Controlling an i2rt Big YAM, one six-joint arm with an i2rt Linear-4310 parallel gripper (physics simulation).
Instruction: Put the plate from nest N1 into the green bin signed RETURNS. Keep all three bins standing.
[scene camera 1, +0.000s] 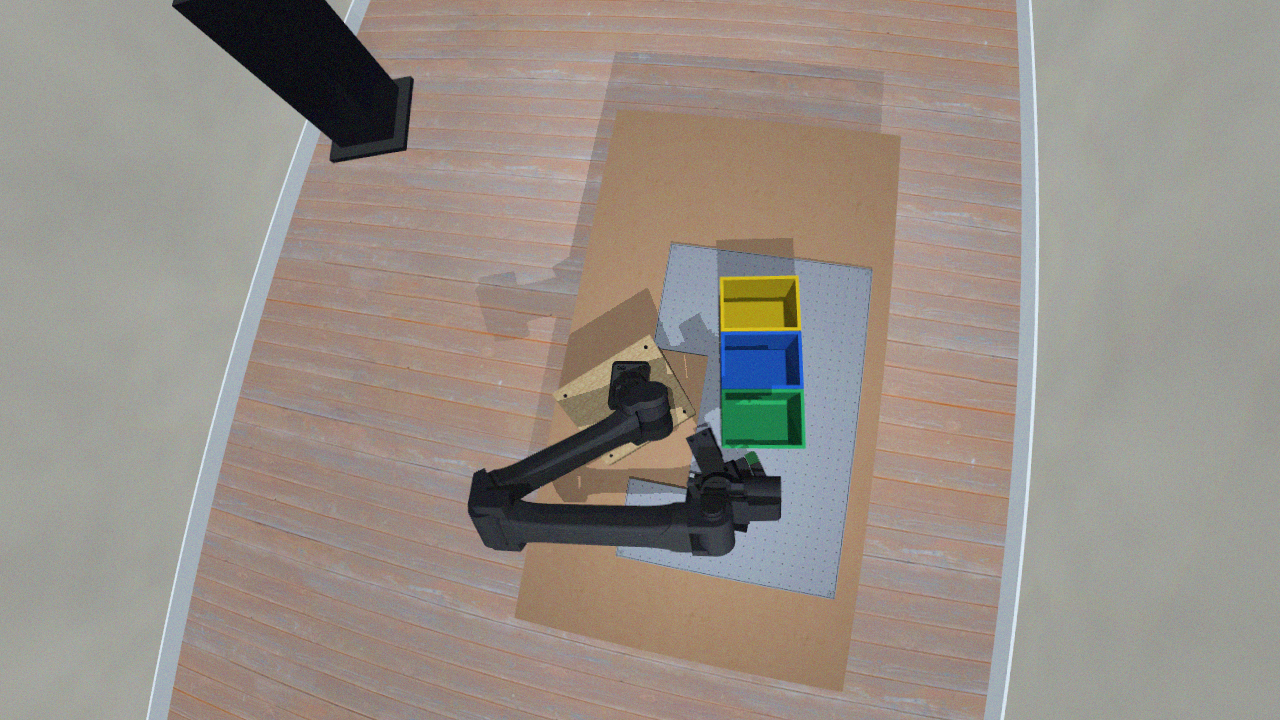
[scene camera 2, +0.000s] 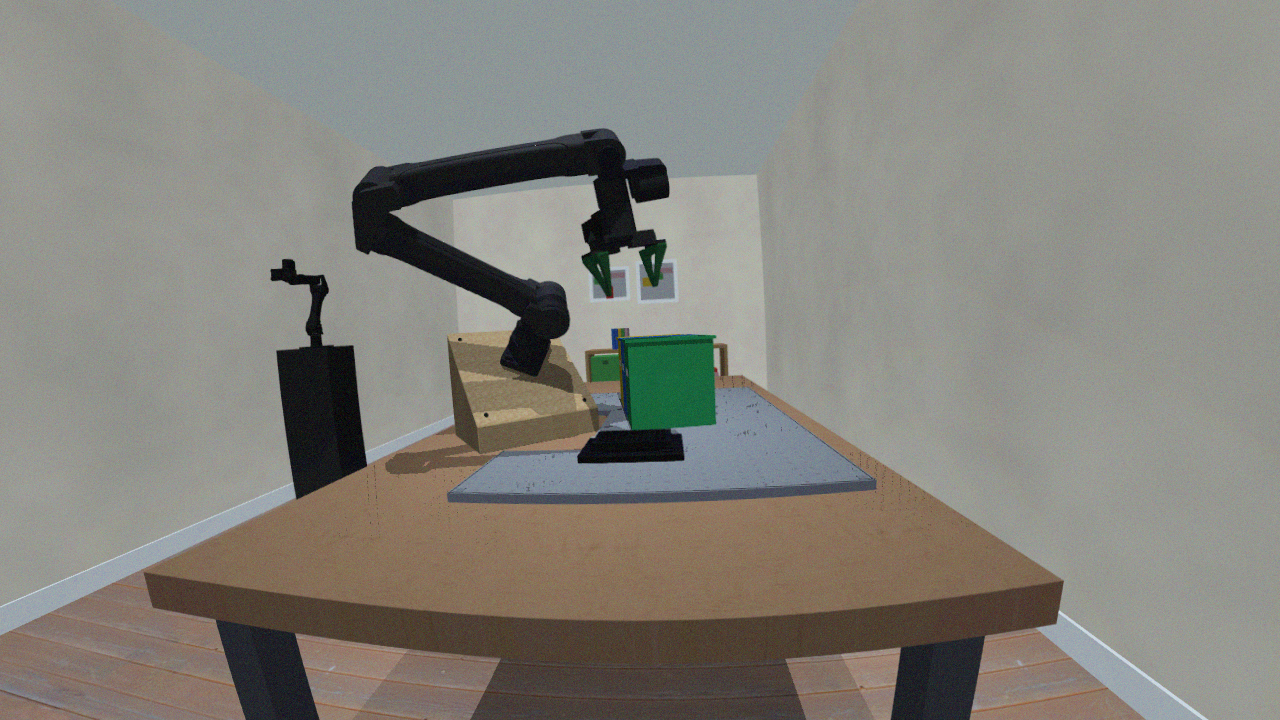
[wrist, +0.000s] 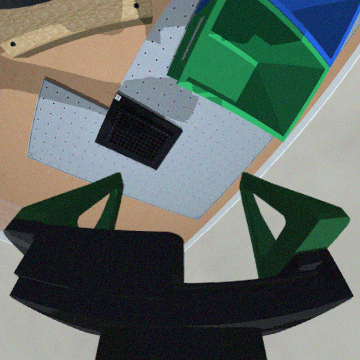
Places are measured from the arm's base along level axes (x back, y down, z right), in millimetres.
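Pixels of known places: gripper, fingertip midpoint: (scene camera 2: 633, 291) (wrist: 180, 178); arm's base, link origin: (scene camera 1: 628, 384) (scene camera 2: 525, 354).
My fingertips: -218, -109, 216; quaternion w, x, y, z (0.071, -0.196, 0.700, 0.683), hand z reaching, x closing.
For each thing: its top centre in the pictures, then the offset to it from my fingertips, as dx, dy, dz. Level surfaces: height alone.
- green bin, top centre: (wrist: 267, 70) (scene camera 2: 665, 337) (scene camera 1: 763, 418) -82, +87, -119
- blue bin, top centre: (scene camera 1: 761, 359) -89, +87, -250
- yellow bin, top centre: (scene camera 1: 760, 303) -97, +87, -381
- grey perforated board, surface height: dy +267
My gripper (scene camera 2: 632, 290) (wrist: 180, 178) is open with nothing between its green fingers. It hangs high above the board, in front of the green bin's near side in the scene camera 2 view. A black plate with a grid of wells (wrist: 139, 134) sits in a low black nest (wrist: 103, 134) (scene camera 2: 626, 456), which has a small white label at one corner, unreadable here. In the scene camera 1 view the arm hides the nest. The green bin (scene camera 1: 762, 418) (scene camera 2: 671, 385) (wrist: 225, 65) stands upright near the nest, and its inside shows no plate. No RETURNS lettering is readable.
The blue bin (scene camera 1: 760, 360) (wrist: 325, 25) and yellow bin (scene camera 1: 759, 302) stand upright in a row beyond the green one. A wooden wedge base (scene camera 1: 581, 394) (scene camera 2: 528, 407) carries the arm. A grey perforated board (scene camera 1: 805, 537) (scene camera 2: 760, 470) lies under bins and nest.
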